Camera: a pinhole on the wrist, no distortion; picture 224 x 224 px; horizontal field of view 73.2 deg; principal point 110.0 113.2 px. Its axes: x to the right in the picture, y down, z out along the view. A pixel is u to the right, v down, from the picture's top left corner.
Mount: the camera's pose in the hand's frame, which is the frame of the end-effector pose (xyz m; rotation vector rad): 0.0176 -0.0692 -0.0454 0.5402 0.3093 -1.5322
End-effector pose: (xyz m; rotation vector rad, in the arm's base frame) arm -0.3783 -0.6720 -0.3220 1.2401 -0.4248 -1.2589
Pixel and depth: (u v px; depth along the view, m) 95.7 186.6 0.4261
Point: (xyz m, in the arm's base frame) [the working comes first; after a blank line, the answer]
In the camera's frame: -0.0404 0.2074 0.4261

-0.7456 -0.9339 -0.4782
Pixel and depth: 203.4 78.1 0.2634
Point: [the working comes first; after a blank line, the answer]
In the camera's frame: 0.1631 -0.0613 0.2634

-0.6345 -0.5859 -0.5595
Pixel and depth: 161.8 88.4 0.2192
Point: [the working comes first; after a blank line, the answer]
In the camera's frame: 0.0753 -0.0360 0.2192

-0.5883 -0.6328 -0.4822
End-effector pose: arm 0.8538 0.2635 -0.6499 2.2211 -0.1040 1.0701
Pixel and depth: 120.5 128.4 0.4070
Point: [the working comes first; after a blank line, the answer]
In the camera's frame: 0.0283 0.0410 0.4070

1.1519 0.3280 -0.9393
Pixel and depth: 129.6 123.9 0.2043
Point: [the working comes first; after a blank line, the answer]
In the camera's frame: 0.0266 0.0145 0.2043

1.0007 0.3491 -0.8033
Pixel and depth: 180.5 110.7 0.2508
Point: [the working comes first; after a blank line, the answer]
In the camera's frame: 0.1172 -0.0042 0.2508

1.0136 0.4288 -0.8681
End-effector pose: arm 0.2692 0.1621 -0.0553 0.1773 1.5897 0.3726
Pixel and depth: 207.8 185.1 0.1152
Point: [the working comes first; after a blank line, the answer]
In the camera's frame: 0.0747 0.0549 0.1152

0.3092 0.0028 -0.1770
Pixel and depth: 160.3 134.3 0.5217
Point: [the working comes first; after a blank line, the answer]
In the camera's frame: 0.1740 0.0730 0.5217

0.6381 -0.2463 -0.2488
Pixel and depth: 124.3 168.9 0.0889
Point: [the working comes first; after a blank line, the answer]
In the camera's frame: 0.0084 0.0328 0.0889

0.3109 0.0636 -0.1337
